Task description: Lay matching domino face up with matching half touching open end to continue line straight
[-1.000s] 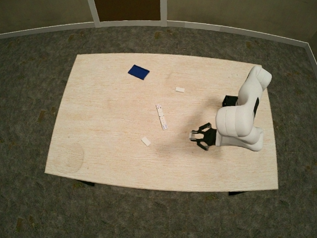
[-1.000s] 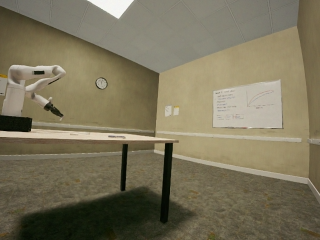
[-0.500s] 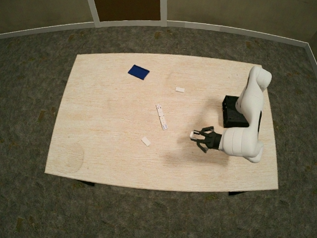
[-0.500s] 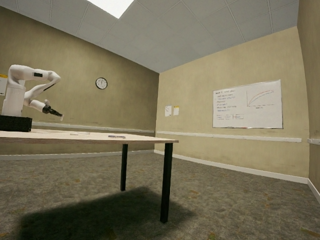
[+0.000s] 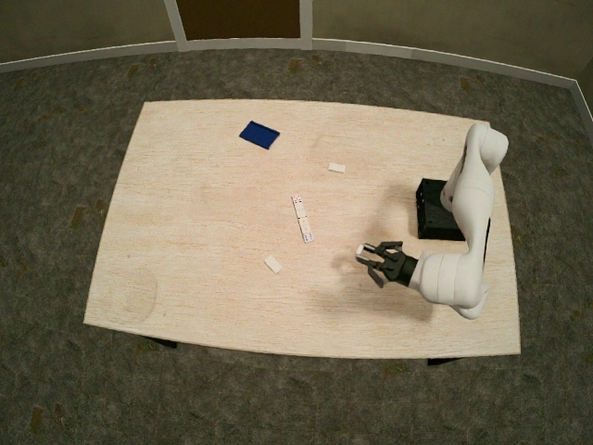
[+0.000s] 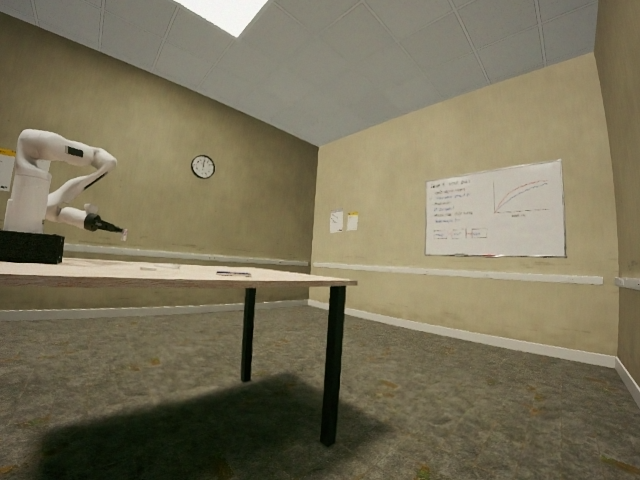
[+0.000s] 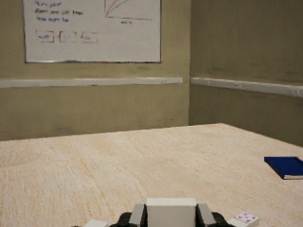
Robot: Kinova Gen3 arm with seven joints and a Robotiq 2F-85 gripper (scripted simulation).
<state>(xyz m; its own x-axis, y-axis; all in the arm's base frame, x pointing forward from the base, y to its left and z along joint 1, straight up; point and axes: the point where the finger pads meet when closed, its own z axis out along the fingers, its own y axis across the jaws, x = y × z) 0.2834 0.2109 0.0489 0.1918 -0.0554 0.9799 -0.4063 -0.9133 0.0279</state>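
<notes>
Right now the white domino is 10 mm ahead of my hand, 10 mm to the right of it and 20 mm below it.
</notes>
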